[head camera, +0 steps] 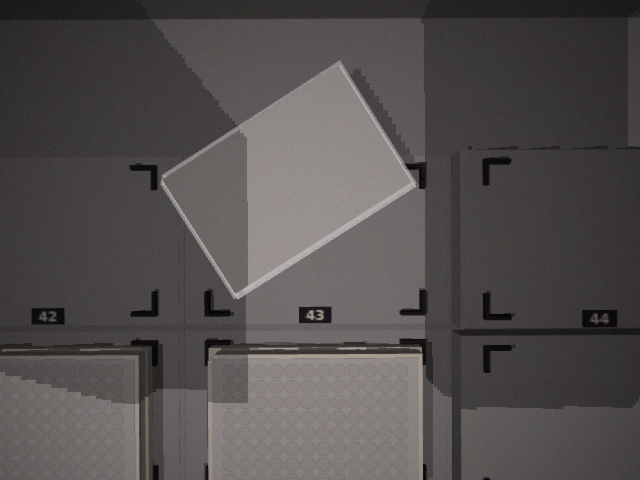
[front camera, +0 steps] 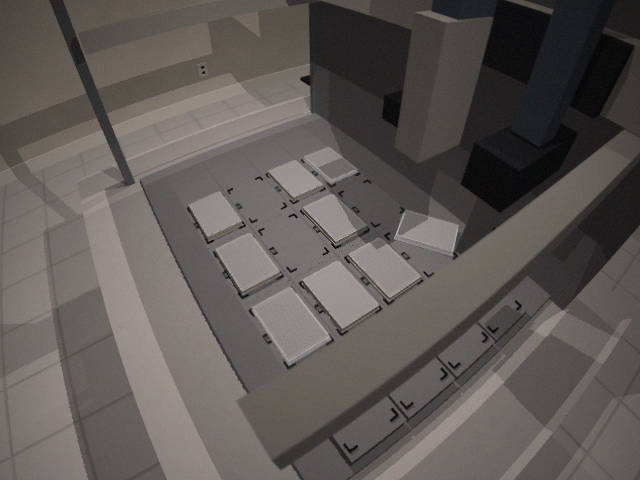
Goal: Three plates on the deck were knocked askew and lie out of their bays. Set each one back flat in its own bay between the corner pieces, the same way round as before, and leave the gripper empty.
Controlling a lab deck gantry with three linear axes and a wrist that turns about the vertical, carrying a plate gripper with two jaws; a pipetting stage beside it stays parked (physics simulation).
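Frame: origin at the robot's base, x down, y back, z left, level; metres.
Where they show: robot's base, origin of the base link: (front camera: 188,208).
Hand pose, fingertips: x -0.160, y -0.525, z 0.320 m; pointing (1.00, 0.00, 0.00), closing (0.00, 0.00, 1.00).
Note:
Each offset is from my fingertips to the top centre of the thing. "spot": to the spot under its first point.
A pale, clear-edged plate {dx +0.142, dy +0.149, dz +0.078 m} (front camera: 428,232) (head camera: 310,175) lies askew over bay 43, turned roughly 30 degrees. Its far corner reaches past the bay's back edge, its left corner past the left side, and its right corner is at the back right corner piece {spot: dx +0.157, dy +0.068, dz +0.083 m} (head camera: 422,175). The back left corner piece is hidden. A plate {dx +0.146, dy +0.461, dz -0.063 m} (front camera: 295,179) in bay 31 and a clear-edged plate {dx +0.146, dy +0.461, dz +0.044 m} (front camera: 330,164) in bay 41 sit square between their corner pieces. The gripper's black body (front camera: 509,165) is high, behind and right of the askew plate; its jaws are hidden behind the front beam.
Plates stand in bay 33 {spot: dx +0.146, dy +0.128, dz -0.070 m} (front camera: 383,268) (head camera: 315,418) and bay 32 {spot: dx +0.146, dy +0.286, dz -0.066 m} (front camera: 336,219) (head camera: 62,423), with several more towards the front and left. The thick beam (front camera: 439,310) crosses the front view. The parked pipetting stage (front camera: 439,87) is left of the gripper column.

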